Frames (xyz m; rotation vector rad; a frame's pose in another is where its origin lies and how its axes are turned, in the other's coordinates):
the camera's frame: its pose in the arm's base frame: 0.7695 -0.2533 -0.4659 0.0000 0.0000 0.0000
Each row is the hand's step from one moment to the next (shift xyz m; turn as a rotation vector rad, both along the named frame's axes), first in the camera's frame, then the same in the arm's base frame.
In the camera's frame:
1: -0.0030 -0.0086 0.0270 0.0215 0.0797 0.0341
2: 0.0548 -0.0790 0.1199 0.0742 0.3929 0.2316
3: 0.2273 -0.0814 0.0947 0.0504 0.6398 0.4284
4: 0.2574 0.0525 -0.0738 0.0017 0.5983 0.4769
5: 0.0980 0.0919 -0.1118 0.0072 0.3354 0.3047
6: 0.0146 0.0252 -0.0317 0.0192 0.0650 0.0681
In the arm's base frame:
1: -0.0030 -0.0086 0.0270 0.0215 0.0797 0.0341
2: 0.0548 -0.0790 0.1199 0.0742 0.3929 0.2316
3: 0.2273 -0.0814 0.0947 0.0504 0.6398 0.4284
4: 0.2574 0.0525 -0.0738 0.0017 0.5983 0.4769
5: 0.0980 0.0919 -0.1118 0.0072 0.3354 0.3047
6: 0.0146 0.0252 -0.0317 0.0192 0.0650 0.0681

